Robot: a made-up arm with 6 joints. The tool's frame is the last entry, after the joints. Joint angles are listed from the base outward. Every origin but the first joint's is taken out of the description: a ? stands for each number. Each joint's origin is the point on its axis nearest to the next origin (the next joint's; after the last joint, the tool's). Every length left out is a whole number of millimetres.
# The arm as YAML. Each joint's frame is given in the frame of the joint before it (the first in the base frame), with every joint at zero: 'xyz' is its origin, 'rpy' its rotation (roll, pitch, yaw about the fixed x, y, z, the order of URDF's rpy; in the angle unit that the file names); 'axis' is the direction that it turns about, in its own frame. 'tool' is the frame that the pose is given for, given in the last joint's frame.
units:
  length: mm
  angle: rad
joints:
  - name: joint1
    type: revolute
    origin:
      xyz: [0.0, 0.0, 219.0]
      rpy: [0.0, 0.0, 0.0]
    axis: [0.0, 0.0, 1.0]
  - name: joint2
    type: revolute
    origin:
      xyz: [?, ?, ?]
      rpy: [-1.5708, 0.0, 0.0]
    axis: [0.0, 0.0, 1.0]
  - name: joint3
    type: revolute
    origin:
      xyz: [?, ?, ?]
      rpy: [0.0, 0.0, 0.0]
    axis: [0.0, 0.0, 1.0]
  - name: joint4
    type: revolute
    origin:
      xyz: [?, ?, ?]
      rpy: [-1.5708, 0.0, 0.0]
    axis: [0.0, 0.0, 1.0]
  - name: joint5
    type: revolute
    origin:
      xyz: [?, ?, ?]
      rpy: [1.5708, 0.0, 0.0]
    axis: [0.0, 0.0, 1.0]
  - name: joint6
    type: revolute
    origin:
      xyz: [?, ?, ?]
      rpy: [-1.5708, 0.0, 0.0]
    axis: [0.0, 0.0, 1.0]
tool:
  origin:
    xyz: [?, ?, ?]
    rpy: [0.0, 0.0, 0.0]
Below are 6 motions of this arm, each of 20 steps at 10 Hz.
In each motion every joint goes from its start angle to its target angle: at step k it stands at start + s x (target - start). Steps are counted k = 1, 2, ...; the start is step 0. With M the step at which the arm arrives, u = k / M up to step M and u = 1 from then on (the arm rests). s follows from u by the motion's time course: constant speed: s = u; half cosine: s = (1 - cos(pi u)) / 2; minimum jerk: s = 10 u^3 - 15 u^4 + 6 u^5.
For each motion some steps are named. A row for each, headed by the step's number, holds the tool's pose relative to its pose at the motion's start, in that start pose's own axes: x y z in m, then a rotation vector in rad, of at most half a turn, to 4 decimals.
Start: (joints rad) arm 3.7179 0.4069 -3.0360 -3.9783 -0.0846 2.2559
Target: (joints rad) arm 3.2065 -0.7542 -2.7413 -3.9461 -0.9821 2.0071
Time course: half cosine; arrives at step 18
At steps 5, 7, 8, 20:
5: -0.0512 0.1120 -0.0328 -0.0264 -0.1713 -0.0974
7: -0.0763 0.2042 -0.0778 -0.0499 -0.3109 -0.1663
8: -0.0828 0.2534 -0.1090 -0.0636 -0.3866 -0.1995
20: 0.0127 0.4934 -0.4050 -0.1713 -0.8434 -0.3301

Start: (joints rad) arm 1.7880 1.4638 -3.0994 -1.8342 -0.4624 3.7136
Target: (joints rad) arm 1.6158 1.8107 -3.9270 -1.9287 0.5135 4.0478
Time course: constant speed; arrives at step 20
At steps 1, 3, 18, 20:
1: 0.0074 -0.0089 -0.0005 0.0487 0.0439 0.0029
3: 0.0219 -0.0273 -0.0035 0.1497 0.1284 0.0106
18: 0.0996 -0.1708 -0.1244 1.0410 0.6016 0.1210
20: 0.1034 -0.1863 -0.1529 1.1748 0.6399 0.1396

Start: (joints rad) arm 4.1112 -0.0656 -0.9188 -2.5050 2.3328 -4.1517
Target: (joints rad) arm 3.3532 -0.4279 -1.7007 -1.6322 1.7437 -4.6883
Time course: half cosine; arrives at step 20
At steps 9, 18, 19, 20:
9: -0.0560 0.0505 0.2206 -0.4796 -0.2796 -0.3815
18: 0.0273 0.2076 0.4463 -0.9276 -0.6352 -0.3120
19: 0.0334 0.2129 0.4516 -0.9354 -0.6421 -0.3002
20: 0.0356 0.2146 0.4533 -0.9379 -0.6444 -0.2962

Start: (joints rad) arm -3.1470 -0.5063 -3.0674 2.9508 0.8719 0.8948
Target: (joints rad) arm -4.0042 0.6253 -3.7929 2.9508 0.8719 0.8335
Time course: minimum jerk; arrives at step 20
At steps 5, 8, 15, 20:
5: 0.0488 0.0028 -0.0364 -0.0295 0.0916 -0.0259
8: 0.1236 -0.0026 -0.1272 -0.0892 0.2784 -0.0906
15: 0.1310 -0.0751 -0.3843 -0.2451 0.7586 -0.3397
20: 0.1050 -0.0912 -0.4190 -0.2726 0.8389 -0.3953

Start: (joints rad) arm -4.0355 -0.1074 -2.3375 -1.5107 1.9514 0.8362
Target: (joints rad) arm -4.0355 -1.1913 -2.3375 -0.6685 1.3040 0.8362
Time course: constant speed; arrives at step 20
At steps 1, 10, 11, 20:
1: 0.0144 0.0260 0.0002 0.0665 -0.0188 0.0355
10: 0.0922 0.2969 0.0139 0.6875 -0.0788 0.4279
11: 0.0940 0.3306 0.0172 0.7571 -0.0731 0.4787
20: 0.0302 0.6443 0.0715 1.3645 0.0895 0.9858

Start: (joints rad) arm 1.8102 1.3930 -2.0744 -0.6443 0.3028 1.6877
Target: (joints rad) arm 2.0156 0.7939 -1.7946 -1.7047 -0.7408 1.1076
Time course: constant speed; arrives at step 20
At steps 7, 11, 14, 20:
7: -0.0350 -0.0876 -0.1248 0.4773 0.0951 -0.6176
11: -0.0657 -0.1100 -0.2000 0.7334 0.1430 -0.9798
14: -0.0892 -0.1130 -0.2548 0.9179 0.1729 -1.2529
20: -0.1266 -0.0891 -0.3546 1.2674 0.2038 -1.7967

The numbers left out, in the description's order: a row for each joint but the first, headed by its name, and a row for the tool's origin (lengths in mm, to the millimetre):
joint2: 0.0 0.0 0.0
joint3: 48.0 -258.0 0.0
joint4: 83.0 368.0 0.0
joint5: 0.0 0.0 0.0
joint6: 80.0 102.0 0.0
tool: 0.0 0.0 0.0

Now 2 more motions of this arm.
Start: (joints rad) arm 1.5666 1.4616 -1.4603 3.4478 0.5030 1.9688
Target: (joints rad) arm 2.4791 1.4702 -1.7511 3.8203 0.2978 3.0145
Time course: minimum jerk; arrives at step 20
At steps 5, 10, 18, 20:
5: 0.0323 -0.0130 -0.0023 0.0102 0.0347 0.0640
10: 0.1475 -0.0939 -0.0322 0.1076 0.1599 0.3148
18: 0.2403 -0.2521 -0.1181 0.3534 0.2317 0.6215
20: 0.2412 -0.2553 -0.1201 0.3586 0.2316 0.6266

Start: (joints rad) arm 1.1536 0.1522 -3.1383 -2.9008 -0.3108 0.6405
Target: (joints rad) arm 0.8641 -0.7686 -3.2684 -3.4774 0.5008 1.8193
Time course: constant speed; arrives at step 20
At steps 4, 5, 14, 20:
4: -0.1069 0.1069 -0.0345 -0.2501 -0.2711 0.0560
5: -0.1305 0.1357 -0.0489 -0.3243 -0.3274 0.0681
14: -0.2559 0.3987 -0.2724 -1.1303 -0.5756 0.0908
20: -0.2348 0.5373 -0.4892 -1.6976 -0.4479 -0.0355

